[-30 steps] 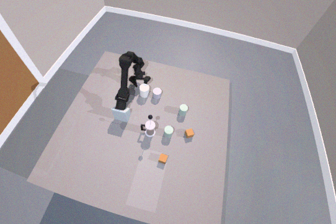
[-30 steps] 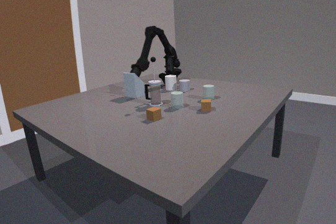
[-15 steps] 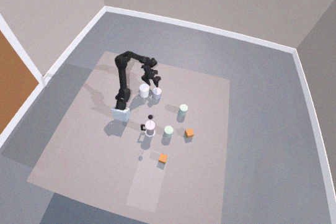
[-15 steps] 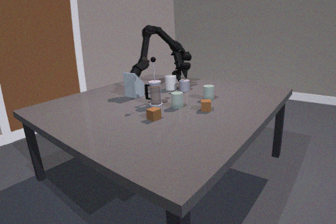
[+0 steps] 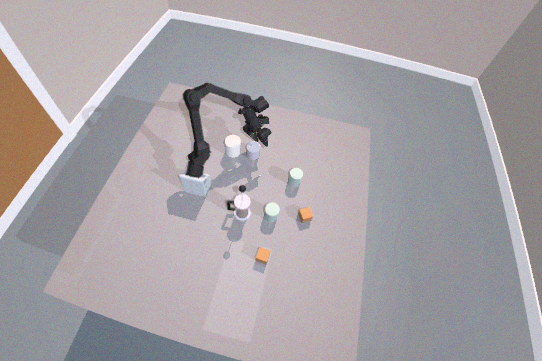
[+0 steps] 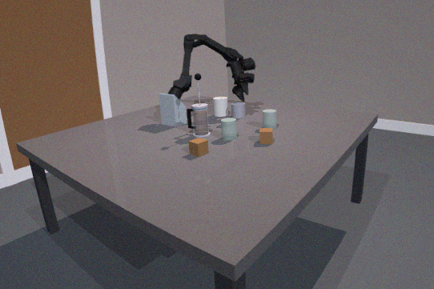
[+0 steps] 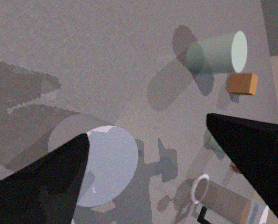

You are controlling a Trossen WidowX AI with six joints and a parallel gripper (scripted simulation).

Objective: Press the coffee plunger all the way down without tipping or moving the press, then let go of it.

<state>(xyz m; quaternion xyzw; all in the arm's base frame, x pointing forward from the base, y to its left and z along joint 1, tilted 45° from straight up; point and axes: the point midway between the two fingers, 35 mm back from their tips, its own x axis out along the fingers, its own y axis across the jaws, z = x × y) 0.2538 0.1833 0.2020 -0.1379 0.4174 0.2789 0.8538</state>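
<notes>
My gripper tip is 4 cm past the coffee press, 35 cm to the left of it and 2 cm below it. Also, from my gripper tip: white cylinder: 15 cm behind, 1 cm to the right, 5 cm below.
</notes>
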